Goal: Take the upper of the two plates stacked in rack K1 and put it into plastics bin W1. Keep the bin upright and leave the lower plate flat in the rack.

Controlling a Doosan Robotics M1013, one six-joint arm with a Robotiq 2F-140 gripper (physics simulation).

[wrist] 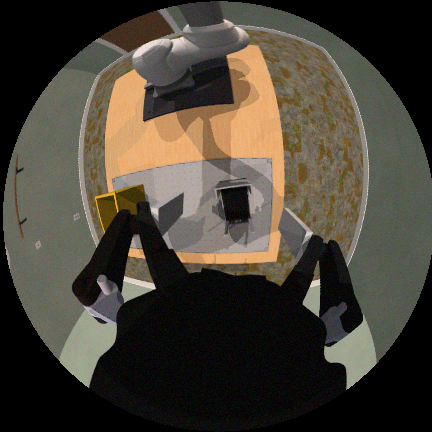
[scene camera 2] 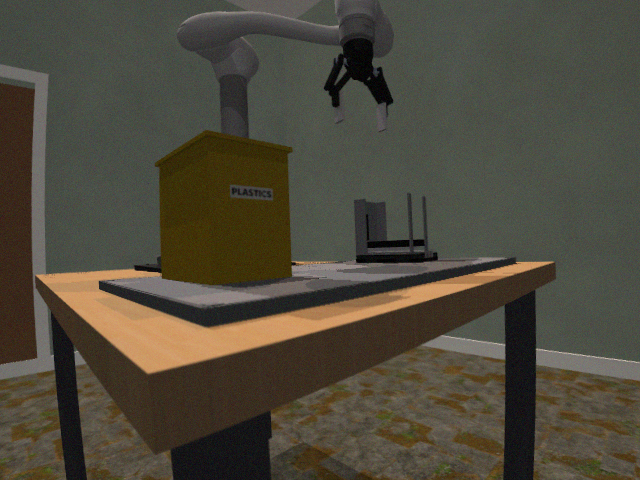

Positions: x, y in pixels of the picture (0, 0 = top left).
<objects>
gripper: wrist 232, 209; scene camera 2 362, 126
yellow plastics bin W1: wrist; scene camera 2
same spot on yellow plastics bin W1: (wrist: 108, 204) = (scene camera 2: 170, 198)
</objects>
